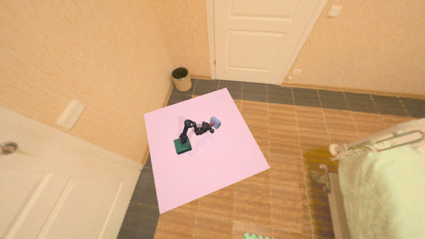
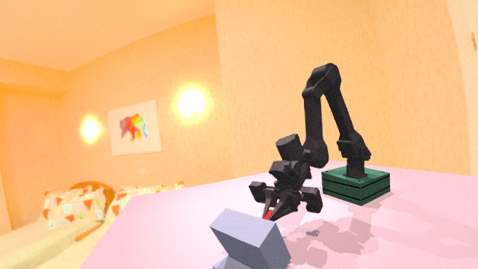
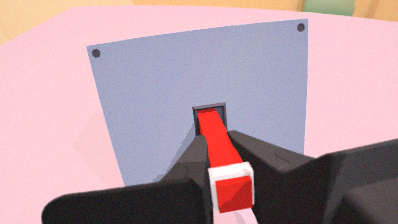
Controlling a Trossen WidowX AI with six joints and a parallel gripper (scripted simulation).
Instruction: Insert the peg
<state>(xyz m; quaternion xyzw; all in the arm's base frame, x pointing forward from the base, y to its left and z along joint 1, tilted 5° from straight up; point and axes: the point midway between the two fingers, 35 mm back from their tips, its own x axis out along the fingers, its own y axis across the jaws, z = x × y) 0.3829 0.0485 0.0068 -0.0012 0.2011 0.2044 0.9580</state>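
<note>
The grey-blue sloped panel lies 5 cm ahead of my gripper tip, 2 cm to the left of it and 2 cm below it. The rest, counted from my gripper tip: red square peg: 2 cm behind, 1 cm to the right, 1 cm above.
</note>
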